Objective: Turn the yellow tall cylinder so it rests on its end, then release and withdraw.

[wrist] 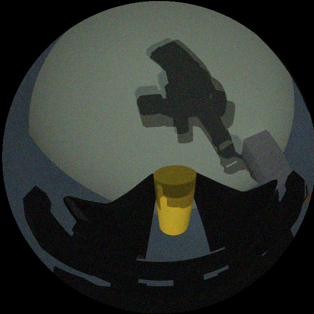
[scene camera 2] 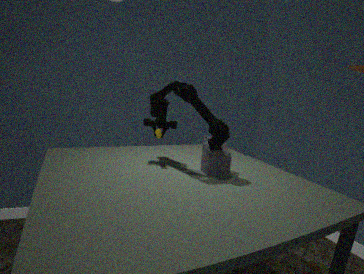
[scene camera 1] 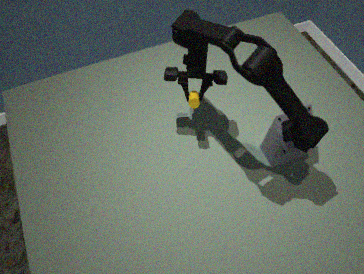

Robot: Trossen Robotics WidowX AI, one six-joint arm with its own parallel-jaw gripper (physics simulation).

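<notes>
The yellow tall cylinder (scene camera 1: 194, 100) (scene camera 2: 159, 133) (wrist: 173, 205) is held between the two black fingertips. In the wrist view one round end and its side show between the fingers. My gripper (scene camera 1: 194, 97) (scene camera 2: 159, 131) (wrist: 172, 176) is shut on the cylinder and holds it in the air above the table, apart from the gripper's shadow on the top. In the scene views the cylinder is small, and its exact tilt is hard to tell.
The grey table (scene camera 1: 110, 190) (scene camera 2: 115, 215) (wrist: 90, 100) lies below the arm. The arm's grey base block (scene camera 1: 280, 145) (scene camera 2: 216, 162) (wrist: 265, 155) stands on it, to the right of the gripper. The arm's dark shadow falls across the table top.
</notes>
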